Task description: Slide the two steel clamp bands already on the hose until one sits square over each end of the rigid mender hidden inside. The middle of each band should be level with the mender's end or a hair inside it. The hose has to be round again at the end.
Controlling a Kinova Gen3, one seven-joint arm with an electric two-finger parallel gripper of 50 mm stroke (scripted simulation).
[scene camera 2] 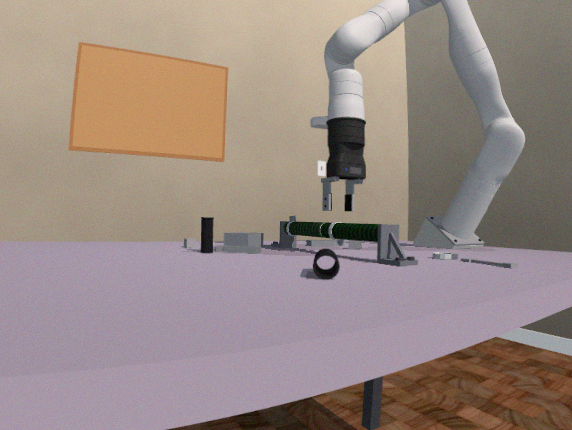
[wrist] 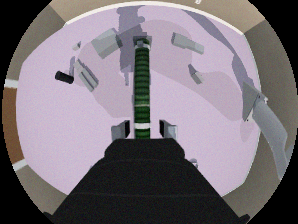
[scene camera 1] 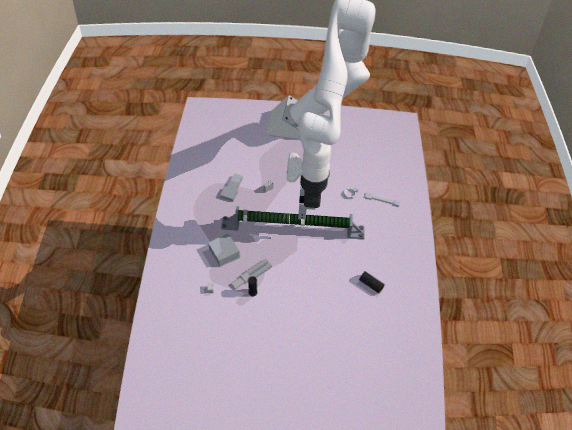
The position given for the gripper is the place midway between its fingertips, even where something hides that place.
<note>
In view: the gripper [scene camera 2: 338, 210].
The gripper also shows in the wrist view [wrist: 144, 126] and in scene camera 1 [scene camera 1: 302, 210].
</note>
